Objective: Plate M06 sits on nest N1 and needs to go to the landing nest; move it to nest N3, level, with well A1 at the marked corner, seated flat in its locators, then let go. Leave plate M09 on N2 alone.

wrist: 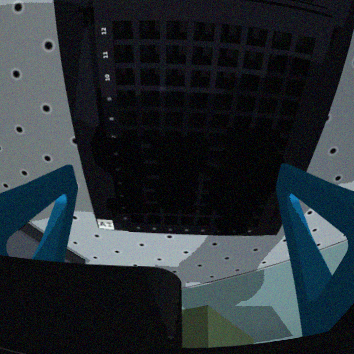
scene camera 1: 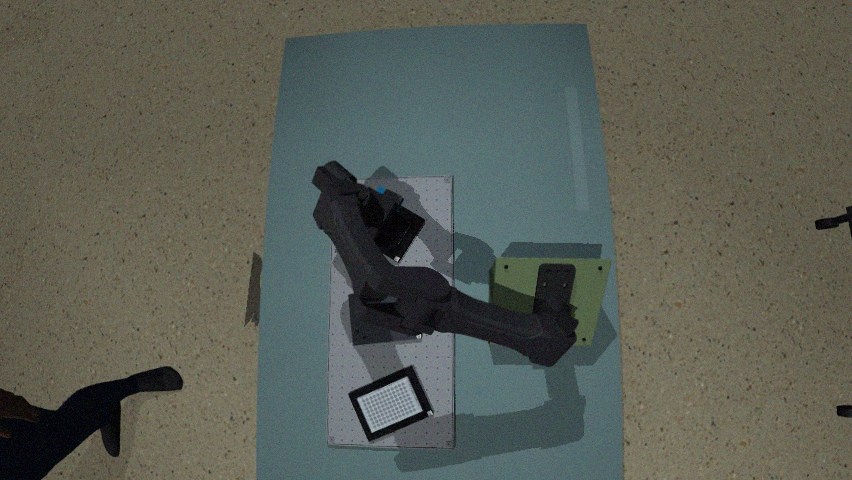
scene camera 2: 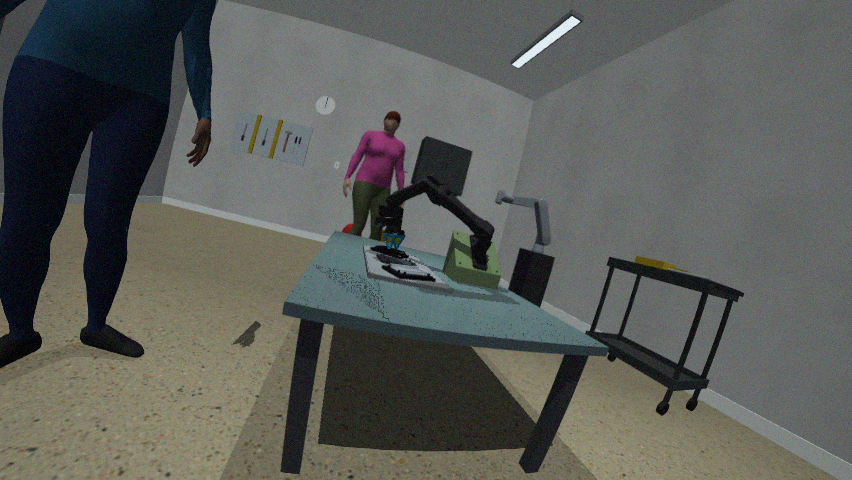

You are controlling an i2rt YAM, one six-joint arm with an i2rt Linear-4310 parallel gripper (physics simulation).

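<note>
A black well plate (scene camera 1: pixel 405 229) (scene camera 2: pixel 388 252) (wrist: pixel 200 100), apparently M06, sits in a black nest at the far end of the board. Its A1 label (wrist: pixel 105 224) shows at the lower left corner in the wrist view. My gripper (scene camera 2: pixel 392 246) (wrist: pixel 176 175) is open and empty; its blue fingers stand wide, over the plate's two sides and seemingly a little above it. A dark nest (scene camera 1: pixel 381 333), seemingly empty and partly under the arm, lies mid-board with a white corner mark (scene camera 1: pixel 419 336). A white plate (scene camera 1: pixel 390 405) (scene camera 2: pixel 411 273), apparently M09, sits in a black nest nearest. Nest numbers are not legible.
The pale perforated board (scene camera 1: pixel 438 369) lies on the blue-green table (scene camera 1: pixel 429 107) (scene camera 2: pixel 441 321). The arm's green base block (scene camera 1: pixel 512 277) (scene camera 2: pixel 473 274) stands beside it. The arm's elbow hangs over the mid-board nest. A person (scene camera 2: pixel 128 83) stands by the table's left side.
</note>
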